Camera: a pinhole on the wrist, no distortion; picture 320 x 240 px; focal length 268.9 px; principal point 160.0 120.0 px. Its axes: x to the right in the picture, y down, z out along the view. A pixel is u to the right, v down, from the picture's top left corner.
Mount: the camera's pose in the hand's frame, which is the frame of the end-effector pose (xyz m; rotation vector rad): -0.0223 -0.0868 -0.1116 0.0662 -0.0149 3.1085
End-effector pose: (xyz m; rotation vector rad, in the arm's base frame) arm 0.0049 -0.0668 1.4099 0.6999 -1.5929 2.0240
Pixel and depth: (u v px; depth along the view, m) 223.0 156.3 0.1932
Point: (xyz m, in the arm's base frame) 0.1320 -0.1262 1.4708
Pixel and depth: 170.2 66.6 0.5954
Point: 0.0508 -0.5463 1.4760
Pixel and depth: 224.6 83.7 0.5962
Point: 0.1656 -0.5504 1.4233
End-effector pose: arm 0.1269 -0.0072 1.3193 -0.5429 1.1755 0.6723
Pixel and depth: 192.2 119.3 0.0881
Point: 0.1682 -0.0889 1.3436
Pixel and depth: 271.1 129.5 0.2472
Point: 0.2593 0.0034 1.4737
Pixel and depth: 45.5 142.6 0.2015
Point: 0.2780 -0.0082 1.2814
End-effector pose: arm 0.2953 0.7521 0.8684 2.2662 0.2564 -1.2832
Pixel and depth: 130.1 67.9 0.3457
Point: 0.1300 0.6483 0.7352
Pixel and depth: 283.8 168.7 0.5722
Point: -0.2712 0.6881 0.8301
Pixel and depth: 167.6 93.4 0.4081
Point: 0.0462 0.6406 0.7401
